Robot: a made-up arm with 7 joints.
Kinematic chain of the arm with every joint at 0, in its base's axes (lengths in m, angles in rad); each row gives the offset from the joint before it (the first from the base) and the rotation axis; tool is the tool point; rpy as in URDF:
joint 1: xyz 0 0 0.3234 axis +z
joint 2: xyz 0 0 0 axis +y
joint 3: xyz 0 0 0.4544 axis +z
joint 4: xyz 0.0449 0 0 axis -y
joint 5: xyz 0.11 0 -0.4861 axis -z
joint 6: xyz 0 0 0 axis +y
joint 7: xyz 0.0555 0 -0.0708 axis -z
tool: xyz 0 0 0 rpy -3.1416 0 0
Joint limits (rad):
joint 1: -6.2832..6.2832
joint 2: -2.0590..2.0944
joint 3: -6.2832..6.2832
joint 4: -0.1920..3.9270
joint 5: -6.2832..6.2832
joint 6: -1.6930..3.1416
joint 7: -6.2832..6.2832
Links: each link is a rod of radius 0.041 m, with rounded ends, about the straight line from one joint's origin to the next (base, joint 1, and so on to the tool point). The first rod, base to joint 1, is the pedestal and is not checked.
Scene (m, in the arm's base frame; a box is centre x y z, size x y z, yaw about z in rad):
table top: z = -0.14
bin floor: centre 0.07 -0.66 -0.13 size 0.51 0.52 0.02 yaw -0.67
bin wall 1: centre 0.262 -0.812 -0 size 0.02 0.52 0.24 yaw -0.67
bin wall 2: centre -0.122 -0.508 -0 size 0.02 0.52 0.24 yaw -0.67
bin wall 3: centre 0.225 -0.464 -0 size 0.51 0.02 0.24 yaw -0.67
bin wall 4: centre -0.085 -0.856 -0 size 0.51 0.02 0.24 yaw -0.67
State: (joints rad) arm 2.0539 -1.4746 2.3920 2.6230 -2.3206 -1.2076 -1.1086
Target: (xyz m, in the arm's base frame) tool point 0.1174 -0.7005 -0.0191
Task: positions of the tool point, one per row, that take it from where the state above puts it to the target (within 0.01 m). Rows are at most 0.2 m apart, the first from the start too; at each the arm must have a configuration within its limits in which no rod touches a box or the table.
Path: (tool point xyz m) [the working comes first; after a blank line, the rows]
Joints at the target: 2.1014 -1.5165 2.4350 1.8975 -2.4288 -1.3634 -1.1086
Straight joint move there: touches bin wall 1.

1: 0.2678 -0.8314 0.2246
2: 0.2152 -0.8032 0.2512
3: 0.1642 -0.7592 0.2759
4: 0.1174 -0.7005 0.2965
5: 0.1261 -0.7183 0.1439
6: 0.1173 -0.7005 -0.0191

